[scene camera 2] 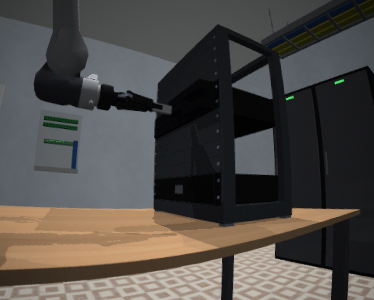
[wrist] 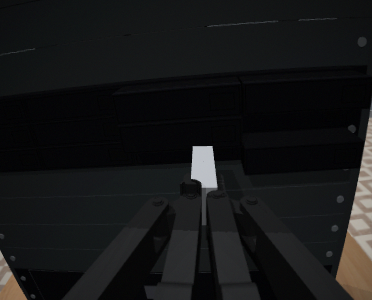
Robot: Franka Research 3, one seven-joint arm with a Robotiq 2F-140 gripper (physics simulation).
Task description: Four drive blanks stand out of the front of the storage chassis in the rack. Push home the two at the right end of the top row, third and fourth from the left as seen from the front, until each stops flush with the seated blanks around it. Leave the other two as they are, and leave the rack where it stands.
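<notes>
The rack [scene camera 2: 226,150] stands upright on the table, with the dark storage chassis in its upper part. In the wrist view, the third blank [wrist: 175,104] and fourth blank [wrist: 302,94] of the top row stand out side by side. Below them, a middle-row blank [wrist: 177,136] and a bottom-right blank [wrist: 302,151] also stand out; the dimness hides exact depths. Seated blanks [wrist: 55,107] fill the left part. My gripper [scene camera 2: 163,108] [wrist: 202,161] is shut and empty, its pale tips in front of the chassis, overlapping the lower chassis edge in the wrist view. Contact cannot be told.
The wooden table [scene camera 2: 100,240] carries the rack. Plain panels [wrist: 100,200] lie below the chassis, and another panel [wrist: 150,55] lies above it. Dark cabinets [scene camera 2: 345,165] stand behind at the right, under an overhead cable tray [scene camera 2: 320,25]. A wall board [scene camera 2: 57,155] hangs at the left.
</notes>
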